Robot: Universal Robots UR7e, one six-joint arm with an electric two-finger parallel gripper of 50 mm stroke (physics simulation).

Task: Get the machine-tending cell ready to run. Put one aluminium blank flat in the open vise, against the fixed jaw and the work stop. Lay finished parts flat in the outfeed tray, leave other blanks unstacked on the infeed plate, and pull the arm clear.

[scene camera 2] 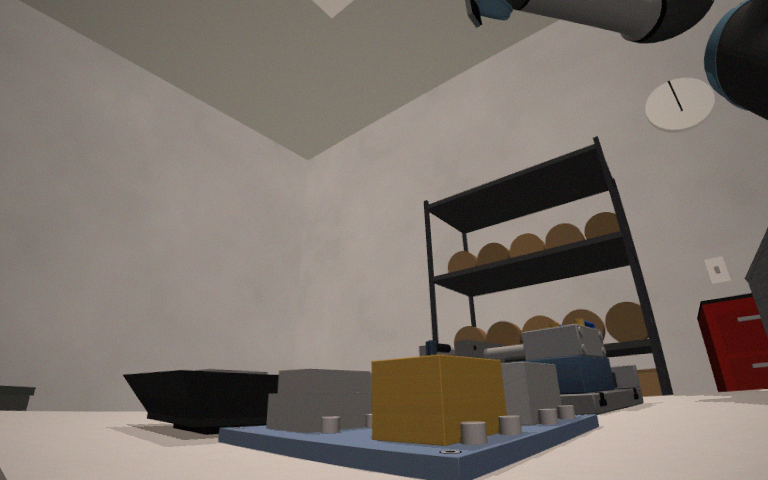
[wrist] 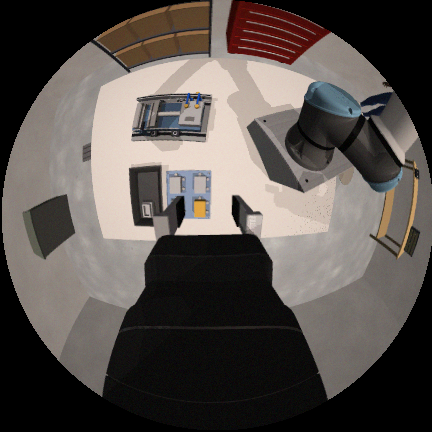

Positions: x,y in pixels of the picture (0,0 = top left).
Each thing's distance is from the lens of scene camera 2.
orange block (scene camera 2: pixel 422 400): 0.17 m
black outfeed tray (scene camera 2: pixel 189 394): 0.28 m
The marked spots on the black outfeed tray and the orange block are 0.16 m apart.
